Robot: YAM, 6 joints.
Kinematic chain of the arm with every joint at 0, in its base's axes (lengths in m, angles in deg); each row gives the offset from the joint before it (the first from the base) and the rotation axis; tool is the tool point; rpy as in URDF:
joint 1: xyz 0 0 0.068 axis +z
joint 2: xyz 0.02 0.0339 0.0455 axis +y
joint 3: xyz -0.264 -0.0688 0 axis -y
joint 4: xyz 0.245 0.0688 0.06 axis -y
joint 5: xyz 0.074 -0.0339 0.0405 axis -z
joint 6: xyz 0.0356 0 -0.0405 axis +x
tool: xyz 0 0 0 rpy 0 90 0
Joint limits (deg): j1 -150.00..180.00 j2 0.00..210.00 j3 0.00..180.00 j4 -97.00..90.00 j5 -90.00..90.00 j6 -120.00..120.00
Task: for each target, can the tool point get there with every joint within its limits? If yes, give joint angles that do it. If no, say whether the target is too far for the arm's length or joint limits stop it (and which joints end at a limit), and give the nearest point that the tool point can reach.
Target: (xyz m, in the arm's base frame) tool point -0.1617 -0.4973 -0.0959
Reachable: yes | joints -109.30 178.88 139.90 -45.36 -19.32 24.87
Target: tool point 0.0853 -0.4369 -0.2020
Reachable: yes | joints -74.55 185.75 105.30 37.34 73.62 -53.58
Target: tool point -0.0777 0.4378 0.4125
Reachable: yes | joints -80.87 20.82 164.35 -61.39 11.82 17.99
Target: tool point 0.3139 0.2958 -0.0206
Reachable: yes | joints 41.47 156.89 109.55 -65.76 -22.80 23.21
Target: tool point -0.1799 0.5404 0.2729
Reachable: yes | joints 106.09 149.46 125.58 67.38 -40.35 -62.60
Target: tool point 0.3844 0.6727 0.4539
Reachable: no: too far | nearest point 0.2930 0.5127 0.3708 | short by 0.202 m
